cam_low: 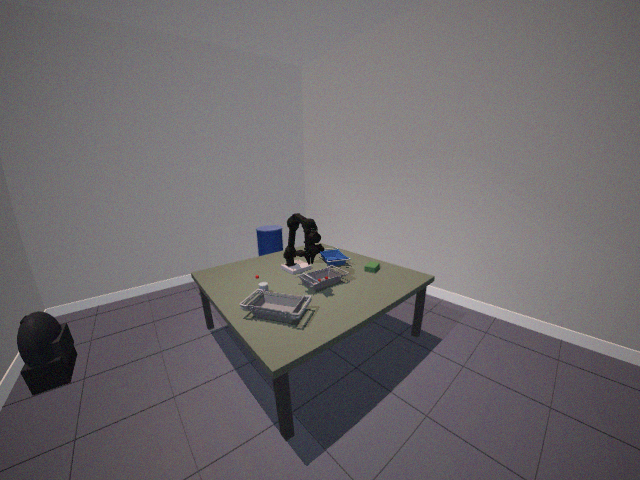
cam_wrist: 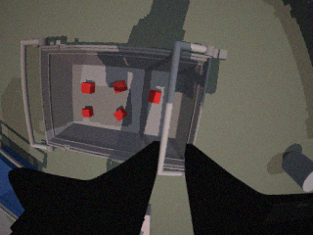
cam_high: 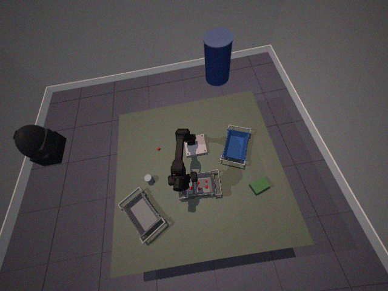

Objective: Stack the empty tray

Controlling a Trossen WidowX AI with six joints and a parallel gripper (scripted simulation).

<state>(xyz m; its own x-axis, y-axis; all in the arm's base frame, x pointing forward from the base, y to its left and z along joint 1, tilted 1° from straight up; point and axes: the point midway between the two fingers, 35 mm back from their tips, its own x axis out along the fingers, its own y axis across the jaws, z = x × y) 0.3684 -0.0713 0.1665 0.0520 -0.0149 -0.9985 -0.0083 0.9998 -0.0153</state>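
The blue tray lies 280 mm behind my gripper tip, 430 mm to the left of it and 110 mm below it. Also, from my gripper tip: green block 60 mm ahead, 520 mm to the left, 140 mm below; red block 360 mm behind, 210 mm to the right, 150 mm below.
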